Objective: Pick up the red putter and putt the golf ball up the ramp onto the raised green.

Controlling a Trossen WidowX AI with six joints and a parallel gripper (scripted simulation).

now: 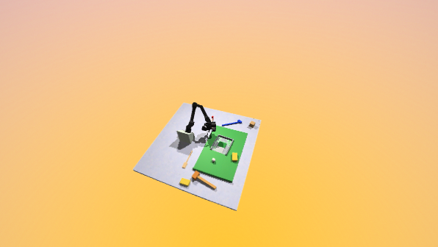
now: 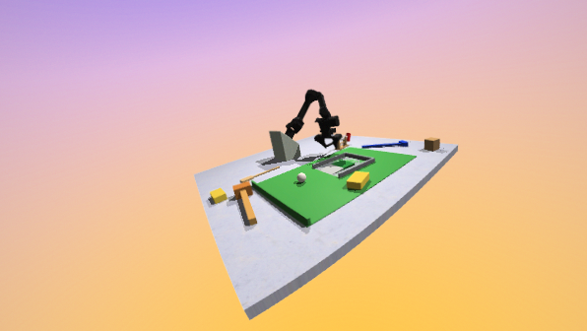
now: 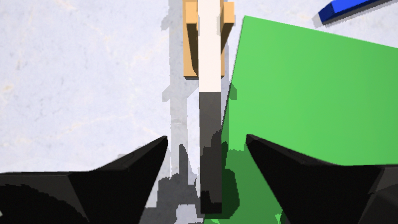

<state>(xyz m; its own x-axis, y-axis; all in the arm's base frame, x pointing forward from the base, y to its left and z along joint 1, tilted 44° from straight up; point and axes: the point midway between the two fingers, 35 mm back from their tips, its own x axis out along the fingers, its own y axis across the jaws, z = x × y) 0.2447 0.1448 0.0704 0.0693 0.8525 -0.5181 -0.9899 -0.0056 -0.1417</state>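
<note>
My gripper tip is 2 cm past the red putter, 11 cm to the right of it and 3 cm below it. From my gripper tip the other things lie so: green mat 24 cm ahead, 24 cm to the right, 3 cm below; then blue stick 27 cm ahead, 23 cm to the left, 2 cm below; then wooden stand 1 cm behind, 13 cm to the left.
</note>
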